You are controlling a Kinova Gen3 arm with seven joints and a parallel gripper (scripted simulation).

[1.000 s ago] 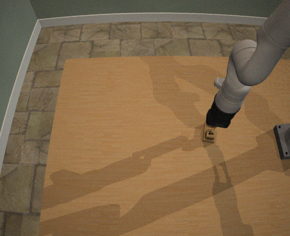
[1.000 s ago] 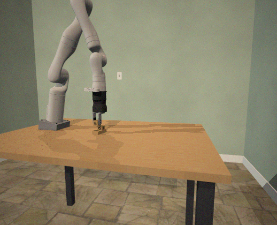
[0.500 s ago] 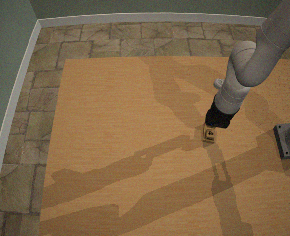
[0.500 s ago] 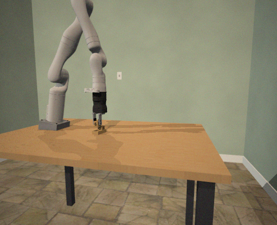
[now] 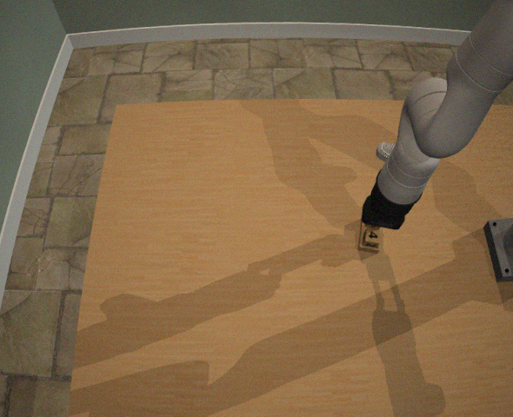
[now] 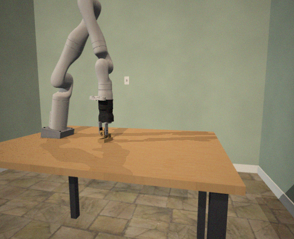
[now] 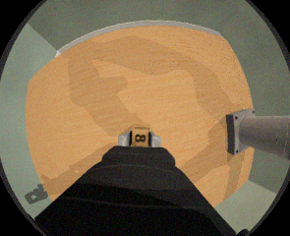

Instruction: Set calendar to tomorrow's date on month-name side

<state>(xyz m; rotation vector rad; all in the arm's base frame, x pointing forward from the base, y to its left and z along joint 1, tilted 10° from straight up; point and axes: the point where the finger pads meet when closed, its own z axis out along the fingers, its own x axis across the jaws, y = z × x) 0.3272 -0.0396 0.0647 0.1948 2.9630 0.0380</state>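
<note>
The tray lies 2 cm to the left of my hand and 5 cm below it.
</note>
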